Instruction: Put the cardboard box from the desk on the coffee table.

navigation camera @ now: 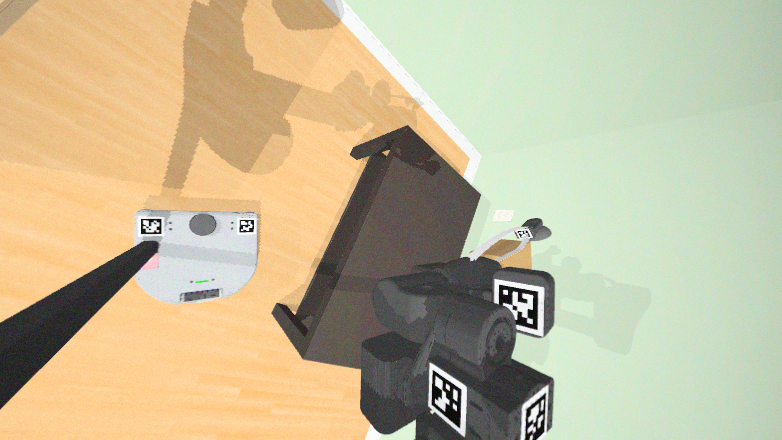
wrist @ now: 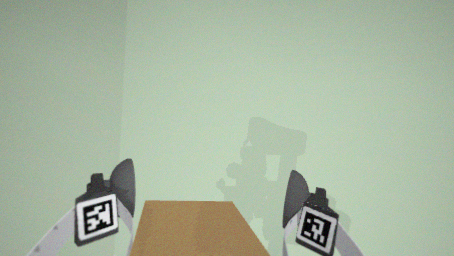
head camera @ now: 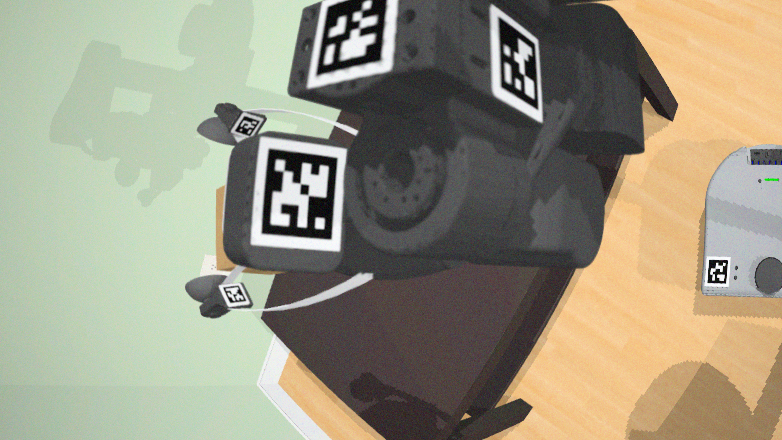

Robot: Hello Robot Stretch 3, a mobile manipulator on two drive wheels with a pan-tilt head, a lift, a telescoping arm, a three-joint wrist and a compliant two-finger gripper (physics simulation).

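A brown cardboard box sits between the fingers of my gripper, which is shut on it. In the wrist view the box's flat top shows at the bottom centre, with one fingertip on each side. In the head view the wrist and arm hide most of the box. The dark brown coffee table stands below the arm, against the wall. The fingertips and the box's far end show toward the wall side of the table. The box's underside is hidden, so its height above the table is unclear. The desk does not show.
The pale green wall is close beyond the fingertips. A white wall outlet is near them. My base stands on the wooden floor, on the table's open side.
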